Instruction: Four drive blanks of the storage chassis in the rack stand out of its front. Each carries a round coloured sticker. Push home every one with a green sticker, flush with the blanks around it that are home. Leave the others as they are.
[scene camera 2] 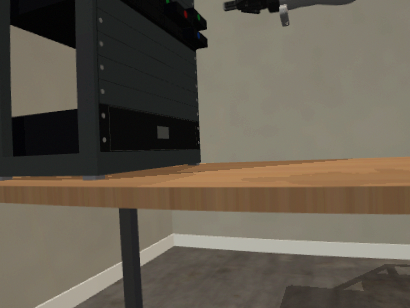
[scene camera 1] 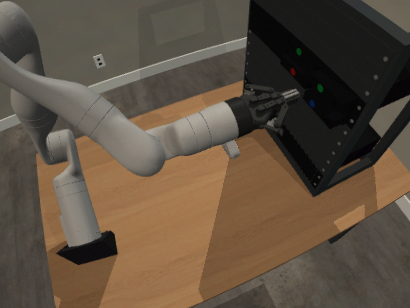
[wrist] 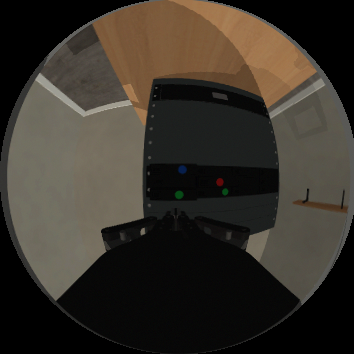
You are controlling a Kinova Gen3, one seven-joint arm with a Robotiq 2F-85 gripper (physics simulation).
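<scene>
The storage chassis shows dark blanks in three rows. A green-stickered blank [scene camera 1: 320,88] [scene camera 2: 198,17] [wrist: 179,194] stands out at one end of the top row. The blue-stickered blank [scene camera 1: 312,103] [scene camera 2: 198,36] [wrist: 182,169] stands out in the bottom row, below it. The red-stickered blank [scene camera 1: 292,71] [scene camera 2: 186,14] [wrist: 220,182] stands out in the middle row. The other green-stickered blank [scene camera 1: 298,51] [scene camera 2: 167,1] [wrist: 225,192] looks flush in the top row. My gripper [scene camera 1: 297,94] [scene camera 2: 226,5] [wrist: 175,213] is shut and empty, in front of the protruding green-stickered blank, with a gap between them.
The dark rack [scene camera 1: 320,189] [scene camera 2: 88,100] [wrist: 210,127] stands on the wooden table [scene camera 1: 165,210] [scene camera 2: 280,175] [wrist: 135,45]. Its frame and plain panels surround the chassis. A lower unit with a grey label [scene camera 2: 163,132] [wrist: 220,96] sits near its base.
</scene>
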